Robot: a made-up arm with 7 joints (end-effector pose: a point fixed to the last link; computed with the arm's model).
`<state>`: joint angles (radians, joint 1 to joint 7).
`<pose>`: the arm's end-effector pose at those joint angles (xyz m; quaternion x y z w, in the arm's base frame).
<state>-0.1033 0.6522 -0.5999 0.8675 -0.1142 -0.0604 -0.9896</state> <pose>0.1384 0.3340 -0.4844 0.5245 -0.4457 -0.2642 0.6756</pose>
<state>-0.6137 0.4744 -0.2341 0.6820 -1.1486 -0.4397 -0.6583</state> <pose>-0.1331 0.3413 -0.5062 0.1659 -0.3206 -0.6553 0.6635</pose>
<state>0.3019 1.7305 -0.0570 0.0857 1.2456 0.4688 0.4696</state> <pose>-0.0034 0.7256 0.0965 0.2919 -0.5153 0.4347 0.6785</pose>
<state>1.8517 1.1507 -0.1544 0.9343 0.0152 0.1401 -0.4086</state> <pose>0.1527 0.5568 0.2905 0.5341 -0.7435 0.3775 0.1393</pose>
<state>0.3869 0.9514 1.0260 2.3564 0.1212 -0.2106 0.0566</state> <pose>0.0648 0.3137 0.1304 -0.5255 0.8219 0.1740 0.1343</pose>
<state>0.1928 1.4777 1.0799 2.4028 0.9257 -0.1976 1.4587</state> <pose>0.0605 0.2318 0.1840 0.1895 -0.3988 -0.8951 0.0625</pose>
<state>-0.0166 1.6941 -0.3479 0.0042 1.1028 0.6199 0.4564</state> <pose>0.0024 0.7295 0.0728 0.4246 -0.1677 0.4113 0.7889</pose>
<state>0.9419 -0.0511 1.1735 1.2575 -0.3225 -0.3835 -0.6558</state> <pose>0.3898 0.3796 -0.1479 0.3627 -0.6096 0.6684 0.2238</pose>
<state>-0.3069 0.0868 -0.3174 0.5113 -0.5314 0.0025 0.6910</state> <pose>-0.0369 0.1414 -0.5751 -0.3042 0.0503 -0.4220 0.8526</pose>
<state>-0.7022 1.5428 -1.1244 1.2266 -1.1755 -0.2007 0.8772</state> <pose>-0.0781 0.5293 -0.2798 -0.2544 0.5489 -0.7903 0.0964</pose>
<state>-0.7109 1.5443 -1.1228 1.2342 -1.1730 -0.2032 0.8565</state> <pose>-0.0799 0.5276 -0.2795 -0.2582 0.5381 -0.7964 0.0977</pose>
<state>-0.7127 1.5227 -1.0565 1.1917 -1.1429 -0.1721 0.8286</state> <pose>-0.0672 0.5342 -0.2860 -0.2198 0.5358 -0.8028 0.1420</pose>
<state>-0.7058 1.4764 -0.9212 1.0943 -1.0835 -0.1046 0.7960</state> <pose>-0.0408 0.5509 -0.2948 -0.1355 0.5398 -0.7973 0.2336</pose>
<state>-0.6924 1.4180 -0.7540 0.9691 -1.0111 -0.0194 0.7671</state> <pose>-0.0136 0.5737 -0.2969 -0.0326 0.5424 -0.7640 0.3479</pose>
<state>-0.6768 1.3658 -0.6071 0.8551 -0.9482 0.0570 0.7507</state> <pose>0.0024 0.5951 -0.2919 0.0516 0.5425 -0.7092 0.4473</pose>
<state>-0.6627 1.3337 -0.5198 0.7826 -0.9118 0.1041 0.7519</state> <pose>0.0078 0.6086 -0.2864 0.0965 0.5443 -0.6620 0.5061</pose>
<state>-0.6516 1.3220 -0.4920 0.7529 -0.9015 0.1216 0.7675</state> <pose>0.0093 0.6139 -0.2839 0.1089 0.5502 -0.6385 0.5270</pose>
